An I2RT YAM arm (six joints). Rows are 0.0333 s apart.
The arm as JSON. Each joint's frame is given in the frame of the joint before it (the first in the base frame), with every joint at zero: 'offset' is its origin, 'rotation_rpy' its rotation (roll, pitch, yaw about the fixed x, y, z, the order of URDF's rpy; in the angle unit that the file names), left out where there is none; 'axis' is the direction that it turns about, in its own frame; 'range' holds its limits. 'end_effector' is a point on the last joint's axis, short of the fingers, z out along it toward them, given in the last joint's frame.
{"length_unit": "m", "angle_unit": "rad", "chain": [
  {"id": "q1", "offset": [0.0, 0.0, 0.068], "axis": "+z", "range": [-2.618, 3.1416]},
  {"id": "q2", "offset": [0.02, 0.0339, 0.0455], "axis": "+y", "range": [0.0, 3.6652]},
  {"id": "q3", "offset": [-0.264, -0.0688, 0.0], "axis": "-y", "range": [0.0, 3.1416]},
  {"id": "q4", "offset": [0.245, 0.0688, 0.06], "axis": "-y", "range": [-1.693, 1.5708]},
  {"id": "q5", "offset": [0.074, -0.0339, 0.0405], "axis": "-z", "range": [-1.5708, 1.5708]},
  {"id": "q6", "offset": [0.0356, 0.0, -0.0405], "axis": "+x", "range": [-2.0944, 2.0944]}
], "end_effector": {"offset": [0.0, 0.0, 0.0], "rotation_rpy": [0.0, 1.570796, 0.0]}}
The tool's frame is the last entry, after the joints.
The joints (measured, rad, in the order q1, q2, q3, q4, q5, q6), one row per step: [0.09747 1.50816 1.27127 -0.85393 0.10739 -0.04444]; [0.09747 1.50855 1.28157 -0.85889 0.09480 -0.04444]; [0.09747 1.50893 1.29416 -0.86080 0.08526 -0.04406]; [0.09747 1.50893 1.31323 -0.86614 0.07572 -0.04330]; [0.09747 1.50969 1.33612 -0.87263 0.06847 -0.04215]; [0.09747 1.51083 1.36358 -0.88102 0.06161 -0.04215]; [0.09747 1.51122 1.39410 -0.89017 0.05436 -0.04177]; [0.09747 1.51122 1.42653 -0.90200 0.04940 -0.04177]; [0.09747 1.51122 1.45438 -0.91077 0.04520 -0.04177]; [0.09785 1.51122 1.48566 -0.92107 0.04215 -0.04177]
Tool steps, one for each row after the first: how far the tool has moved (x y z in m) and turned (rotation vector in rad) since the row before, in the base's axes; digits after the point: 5 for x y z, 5 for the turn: [0.00054 0.00050 0.00272 0.01158 -0.00384 0.00584]; [0.00101 0.00044 0.00359 0.00956 -0.00945 0.00416]; [0.00112 0.00045 0.00551 0.01003 -0.01288 0.00393]; [0.00136 0.00039 0.00642 0.00837 -0.01498 0.00258]; [0.00144 0.00039 0.00762 0.00762 -0.01727 0.00349]; [0.00122 0.00038 0.00876 0.00838 -0.02028 0.00349]; [0.00074 0.00025 0.00932 0.00615 -0.02010 0.00269]; [0.00054 0.00020 0.00809 0.00532 -0.01865 0.00235]; [0.00030 0.00026 0.00905 0.00453 -0.02064 0.00214]
